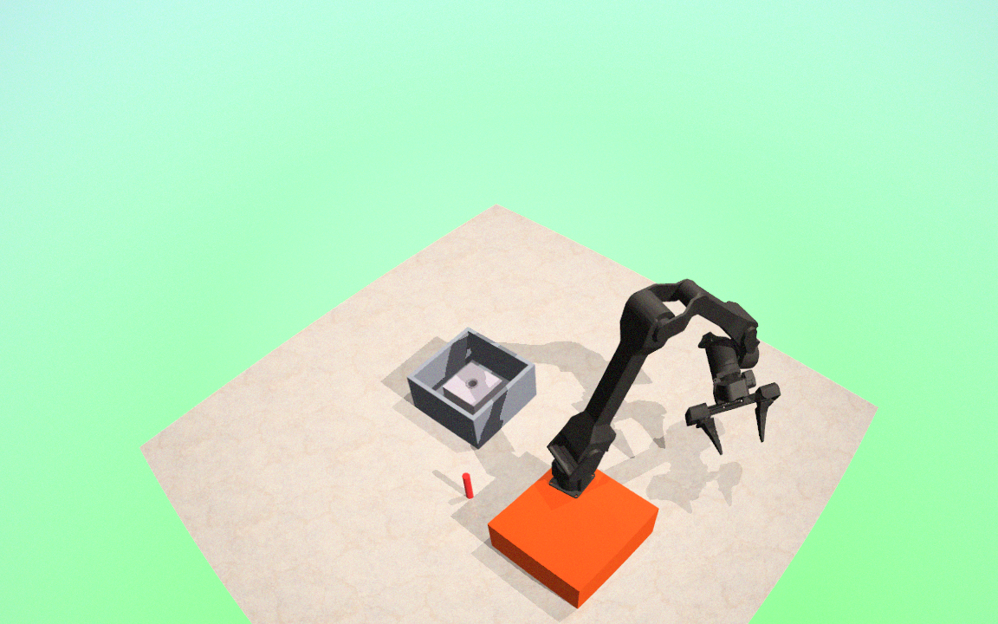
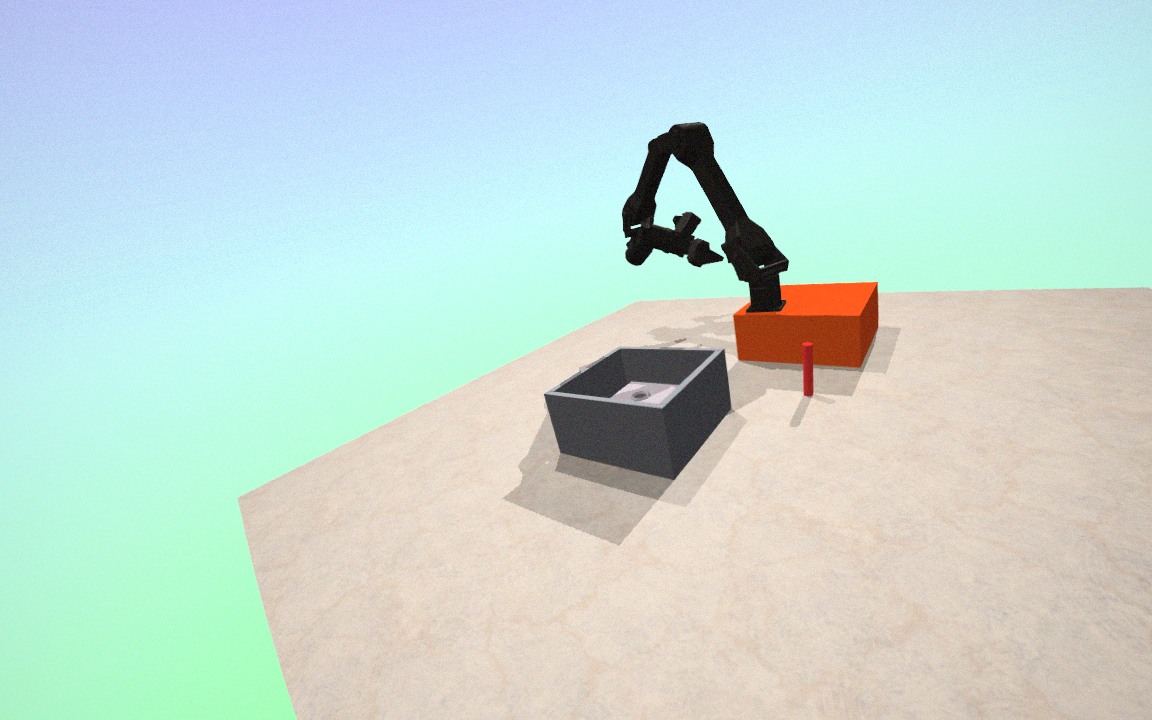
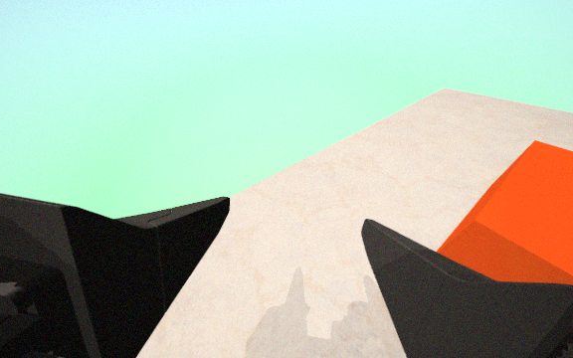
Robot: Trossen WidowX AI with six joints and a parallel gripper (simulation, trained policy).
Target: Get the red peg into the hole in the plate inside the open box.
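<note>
Right now the red peg is 440 mm ahead of my gripper tip, 270 mm to the left of it and 120 mm below it. From my gripper tip the other things lie so: pale plate: 590 mm ahead, 70 mm to the left, 120 mm below; then grey box: 590 mm ahead, 70 mm to the left, 140 mm below.
</note>
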